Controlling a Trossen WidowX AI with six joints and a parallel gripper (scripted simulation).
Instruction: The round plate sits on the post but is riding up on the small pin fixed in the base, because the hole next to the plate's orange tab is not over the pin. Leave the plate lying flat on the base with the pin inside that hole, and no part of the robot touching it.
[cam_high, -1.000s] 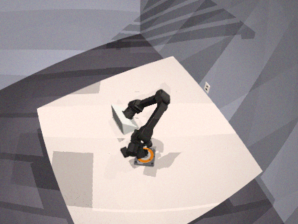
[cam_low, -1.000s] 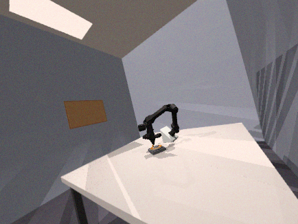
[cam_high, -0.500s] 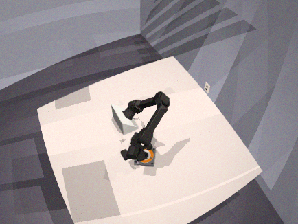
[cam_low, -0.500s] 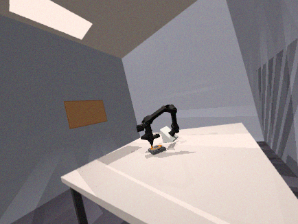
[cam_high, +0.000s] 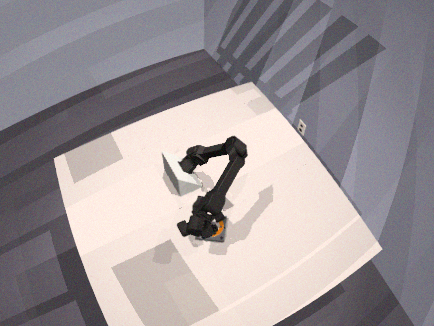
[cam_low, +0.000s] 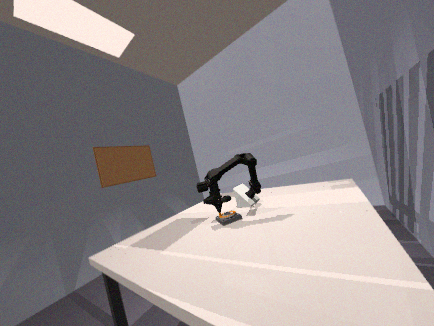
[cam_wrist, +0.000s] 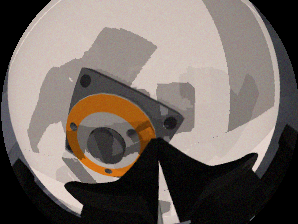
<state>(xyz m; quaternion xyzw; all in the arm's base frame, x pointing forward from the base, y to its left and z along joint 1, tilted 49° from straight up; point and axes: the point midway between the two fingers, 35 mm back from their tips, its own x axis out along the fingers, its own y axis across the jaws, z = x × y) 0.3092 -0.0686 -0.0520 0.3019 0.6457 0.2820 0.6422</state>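
The dark square base is 50 mm to the left of my gripper tip and 20 mm below it.
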